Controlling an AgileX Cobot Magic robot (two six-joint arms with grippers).
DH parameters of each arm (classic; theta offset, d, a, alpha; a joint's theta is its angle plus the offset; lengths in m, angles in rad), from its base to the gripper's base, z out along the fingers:
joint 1: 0 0.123 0 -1.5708
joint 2: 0.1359 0 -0.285 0
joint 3: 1.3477 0 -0.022 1.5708
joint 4: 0 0.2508 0 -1.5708
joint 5: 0 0 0.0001 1.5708
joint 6: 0 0.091 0 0
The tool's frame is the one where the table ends.
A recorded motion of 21 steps. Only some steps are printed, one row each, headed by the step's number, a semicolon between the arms.
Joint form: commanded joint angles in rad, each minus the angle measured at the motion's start. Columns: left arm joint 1, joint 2, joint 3, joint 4, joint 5, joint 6; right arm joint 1, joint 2, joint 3, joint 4, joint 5, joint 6.
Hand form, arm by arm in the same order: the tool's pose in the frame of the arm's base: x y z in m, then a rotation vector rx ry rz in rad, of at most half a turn. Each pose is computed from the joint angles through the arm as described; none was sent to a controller.
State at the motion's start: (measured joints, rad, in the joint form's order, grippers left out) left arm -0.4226 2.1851 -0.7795 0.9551 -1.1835 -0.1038; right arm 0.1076 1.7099 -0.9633 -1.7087 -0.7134 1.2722
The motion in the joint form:
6: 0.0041 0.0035 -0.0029 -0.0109 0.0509 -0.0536; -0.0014 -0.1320 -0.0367 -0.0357 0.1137 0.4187
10: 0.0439 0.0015 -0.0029 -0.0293 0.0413 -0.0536; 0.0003 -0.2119 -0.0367 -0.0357 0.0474 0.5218
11: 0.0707 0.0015 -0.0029 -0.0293 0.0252 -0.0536; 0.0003 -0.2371 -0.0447 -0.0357 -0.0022 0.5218
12: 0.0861 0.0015 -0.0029 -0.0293 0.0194 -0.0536; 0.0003 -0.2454 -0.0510 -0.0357 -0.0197 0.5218
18: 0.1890 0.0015 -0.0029 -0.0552 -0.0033 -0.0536; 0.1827 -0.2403 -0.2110 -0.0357 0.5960 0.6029
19: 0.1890 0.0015 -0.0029 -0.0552 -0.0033 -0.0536; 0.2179 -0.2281 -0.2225 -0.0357 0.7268 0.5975
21: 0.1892 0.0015 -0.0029 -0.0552 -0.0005 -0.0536; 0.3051 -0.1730 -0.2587 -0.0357 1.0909 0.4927
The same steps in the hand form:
6: 0.2792 -0.1972 0.0680 1.2075 1.5212 -0.8436; 0.3271 0.0857 0.2631 -0.5377 2.0634 0.6486
10: 0.2883 -0.1859 0.0697 1.1504 1.5375 -0.8145; 0.3107 0.0893 0.2900 -0.4957 2.0193 0.7560
11: 0.2930 -0.1785 0.0711 1.1205 1.5360 -0.8059; 0.3040 0.0920 0.3009 -0.5367 1.9831 0.7952
12: 0.2956 -0.1741 0.0716 1.1049 1.5379 -0.7988; 0.3020 0.0930 0.3055 -0.5521 1.9674 0.8077
18: 0.3137 -0.1426 0.0740 0.9820 1.5694 -0.7290; 0.3303 0.1095 0.3571 -0.2288 1.8015 0.4029
19: 0.3137 -0.1426 0.0740 0.9820 1.5694 -0.7290; 0.3343 0.1114 0.3586 -0.1692 1.7799 0.3130
21: 0.3138 -0.1424 0.0738 0.9829 1.5720 -0.7274; 0.3449 0.1148 0.3579 -0.0751 1.7175 -0.0102

